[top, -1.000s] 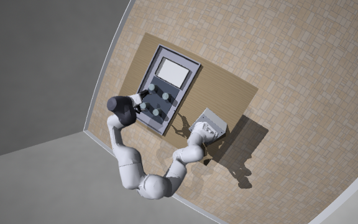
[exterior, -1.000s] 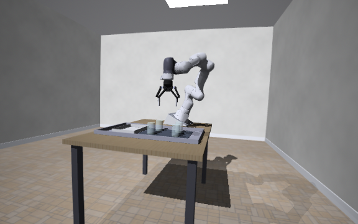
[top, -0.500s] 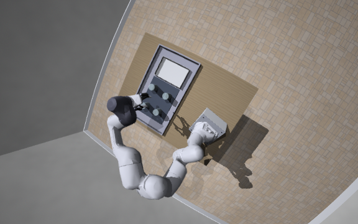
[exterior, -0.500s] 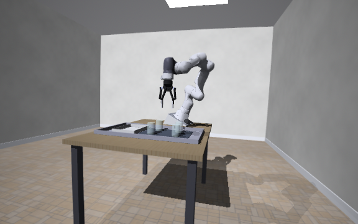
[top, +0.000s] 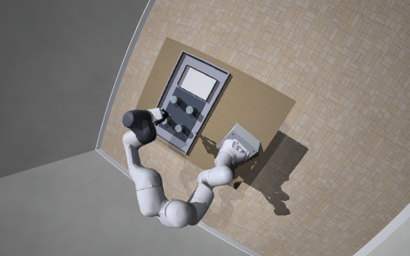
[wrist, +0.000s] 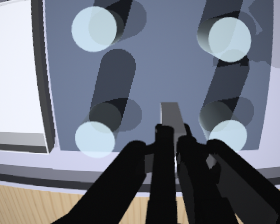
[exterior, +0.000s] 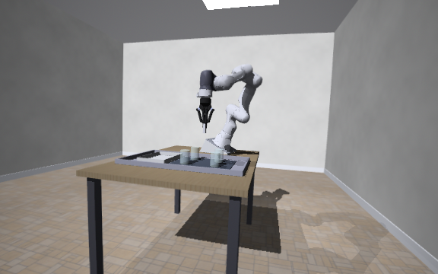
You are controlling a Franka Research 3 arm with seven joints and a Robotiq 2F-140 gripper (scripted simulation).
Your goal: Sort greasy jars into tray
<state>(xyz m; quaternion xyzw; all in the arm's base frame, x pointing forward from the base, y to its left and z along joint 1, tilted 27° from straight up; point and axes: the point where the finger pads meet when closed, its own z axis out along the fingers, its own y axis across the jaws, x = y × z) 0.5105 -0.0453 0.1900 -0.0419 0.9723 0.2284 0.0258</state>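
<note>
Now: hand 24 cm above the dark drying mat. The rest, counted from my hand: white tray: 32 cm to the right, 23 cm below, 3 cm ahead.
</note>
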